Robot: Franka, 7 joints.
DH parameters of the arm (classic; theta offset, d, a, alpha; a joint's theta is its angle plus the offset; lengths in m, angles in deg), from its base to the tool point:
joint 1: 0 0.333 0 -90
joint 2: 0 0 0 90
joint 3: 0 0.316 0.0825 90
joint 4: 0 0 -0.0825 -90
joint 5: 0 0.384 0 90
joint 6: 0 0 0.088 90
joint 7: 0 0.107 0 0
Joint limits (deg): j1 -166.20..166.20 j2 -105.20..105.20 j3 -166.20..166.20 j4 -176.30..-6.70 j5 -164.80..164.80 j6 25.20..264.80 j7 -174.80..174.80
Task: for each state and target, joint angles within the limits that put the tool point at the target. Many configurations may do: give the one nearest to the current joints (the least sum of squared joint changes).
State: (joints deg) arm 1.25 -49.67 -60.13 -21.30 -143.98 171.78 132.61
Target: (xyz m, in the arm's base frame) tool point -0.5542 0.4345 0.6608
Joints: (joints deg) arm -43.44 -76.30 -52.83 -6.70 -138.40 203.50 132.61
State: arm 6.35 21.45 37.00 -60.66 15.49 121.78 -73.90
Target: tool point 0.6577 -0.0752 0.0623
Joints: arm -16.98 57.85 10.68 -83.36 12.76 118.65 -73.90
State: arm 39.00 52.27 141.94 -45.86 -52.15 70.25 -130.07
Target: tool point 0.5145 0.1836 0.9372
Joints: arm 0.90 55.96 156.45 -25.05 -53.96 97.47 -130.07
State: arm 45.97 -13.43 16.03 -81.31 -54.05 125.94 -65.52
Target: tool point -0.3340 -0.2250 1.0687
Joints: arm 53.00 -54.52 20.59 -45.26 -54.84 135.49 -65.52
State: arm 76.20 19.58 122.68 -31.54 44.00 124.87 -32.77
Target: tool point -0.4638 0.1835 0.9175
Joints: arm 74.27 25.03 107.84 -66.38 39.47 113.94 -32.77
